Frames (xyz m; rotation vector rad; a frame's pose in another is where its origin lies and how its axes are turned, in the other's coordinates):
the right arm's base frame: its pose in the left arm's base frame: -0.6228 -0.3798 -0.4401 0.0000 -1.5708 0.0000
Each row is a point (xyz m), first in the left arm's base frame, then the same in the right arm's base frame.
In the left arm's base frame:
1: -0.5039 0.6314 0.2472
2: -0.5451 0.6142 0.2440
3: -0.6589 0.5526 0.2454
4: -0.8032 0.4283 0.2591
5: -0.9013 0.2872 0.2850
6: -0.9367 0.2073 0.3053
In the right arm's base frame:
1: 0.6873 1.0112 -0.1189
2: 0.6841 0.9940 -0.0777
3: 0.6855 0.9324 0.0361
4: 0.6992 0.8081 0.1804
5: 0.7251 0.6670 0.2785
6: 0.7454 0.5871 0.3139

